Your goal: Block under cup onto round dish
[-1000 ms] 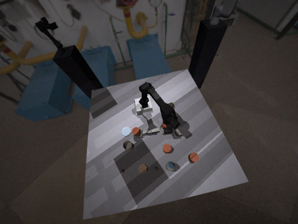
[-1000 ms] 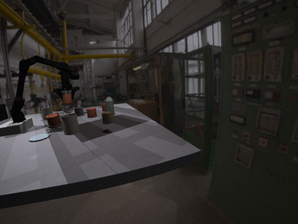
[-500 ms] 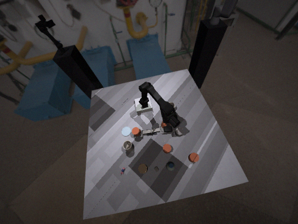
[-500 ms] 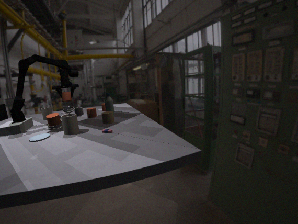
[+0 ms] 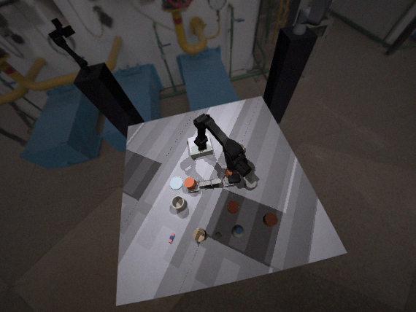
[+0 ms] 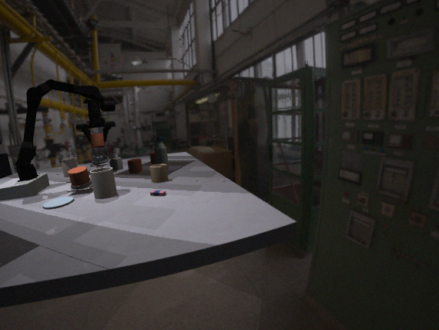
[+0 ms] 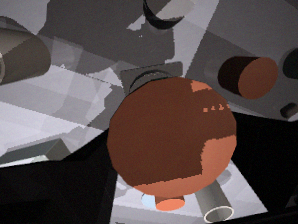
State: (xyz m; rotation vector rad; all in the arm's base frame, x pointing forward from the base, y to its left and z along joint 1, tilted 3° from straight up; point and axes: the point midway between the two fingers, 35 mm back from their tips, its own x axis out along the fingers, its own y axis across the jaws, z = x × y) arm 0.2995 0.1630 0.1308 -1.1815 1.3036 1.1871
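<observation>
My gripper tip is 20 mm to the right of the orange cup and 10 mm below it. From my gripper tip the other things lie so: grey block (10 mm to the right, 80 mm below); small balance (140 mm to the right, 130 mm below); grey cup (30 mm ahead, 120 mm to the left, 130 mm below).
</observation>
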